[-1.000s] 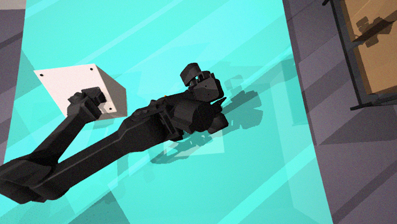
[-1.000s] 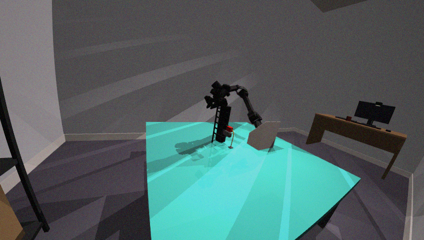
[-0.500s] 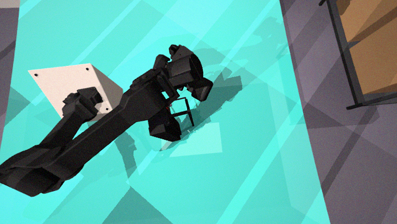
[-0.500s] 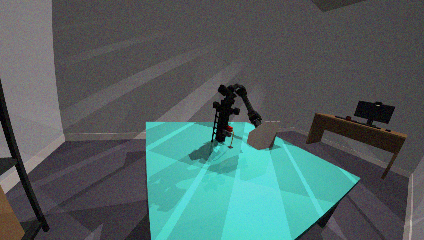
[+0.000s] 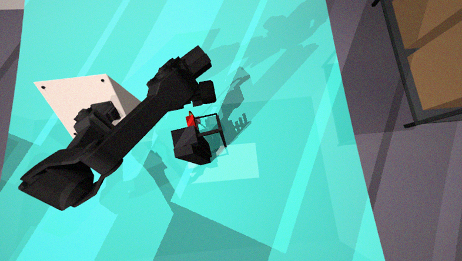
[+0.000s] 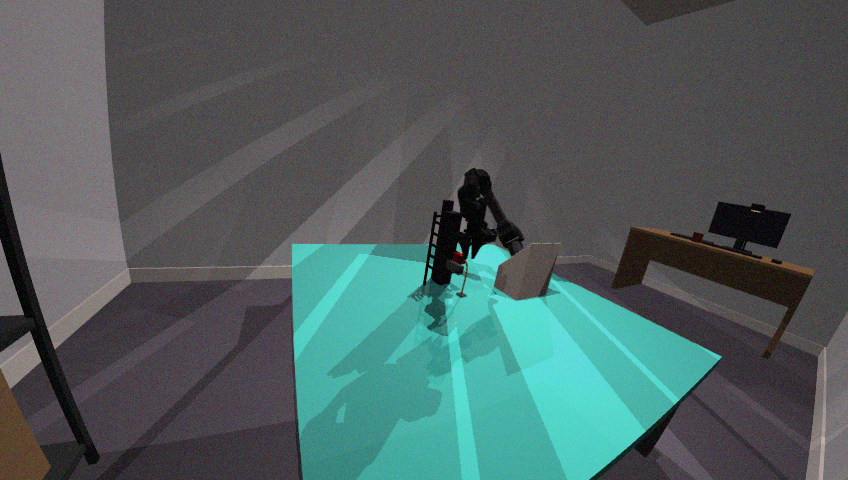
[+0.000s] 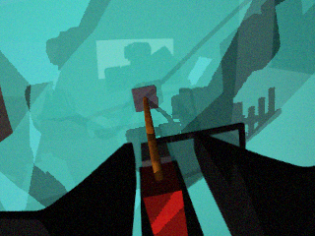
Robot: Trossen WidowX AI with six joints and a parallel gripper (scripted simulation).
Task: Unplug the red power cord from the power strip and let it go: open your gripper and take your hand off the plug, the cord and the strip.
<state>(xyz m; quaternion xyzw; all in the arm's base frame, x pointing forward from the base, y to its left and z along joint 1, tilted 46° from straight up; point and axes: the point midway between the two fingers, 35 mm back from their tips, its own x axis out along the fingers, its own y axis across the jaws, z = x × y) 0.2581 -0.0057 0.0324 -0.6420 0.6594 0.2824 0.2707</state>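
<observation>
Now: gripper tip 70 mm to the left of the red plug and 10 mm above it.
</observation>
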